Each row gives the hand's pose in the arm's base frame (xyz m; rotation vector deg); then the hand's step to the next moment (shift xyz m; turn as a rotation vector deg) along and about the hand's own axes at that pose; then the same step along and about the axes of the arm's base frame.
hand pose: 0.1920 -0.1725 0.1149 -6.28 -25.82 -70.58
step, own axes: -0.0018 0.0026 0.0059 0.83 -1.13 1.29
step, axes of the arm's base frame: 0.0003 0.0044 0.0051 -1.19 -0.70 1.31
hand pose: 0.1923 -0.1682 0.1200 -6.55 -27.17 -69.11
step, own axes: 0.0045 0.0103 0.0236 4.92 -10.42 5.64
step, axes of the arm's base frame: 0.0038 0.0077 0.0247 -9.86 -6.20 5.38
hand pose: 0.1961 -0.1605 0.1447 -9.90 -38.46 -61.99
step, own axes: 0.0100 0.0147 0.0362 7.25 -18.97 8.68
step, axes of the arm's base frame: 0.0004 0.0156 0.0372 -17.79 -10.70 7.55
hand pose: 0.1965 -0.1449 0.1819 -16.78 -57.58 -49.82
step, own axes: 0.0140 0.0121 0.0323 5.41 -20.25 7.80
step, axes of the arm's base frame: -0.0073 0.0196 0.0308 -18.66 -11.11 5.34
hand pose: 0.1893 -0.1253 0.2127 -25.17 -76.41 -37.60
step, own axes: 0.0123 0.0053 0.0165 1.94 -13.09 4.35
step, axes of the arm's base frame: -0.0075 0.0122 0.0157 -11.70 -7.34 1.79
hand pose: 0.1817 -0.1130 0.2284 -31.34 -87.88 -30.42
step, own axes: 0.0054 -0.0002 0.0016 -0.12 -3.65 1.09
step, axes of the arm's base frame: -0.0015 0.0010 0.0053 -3.15 -2.14 -0.16
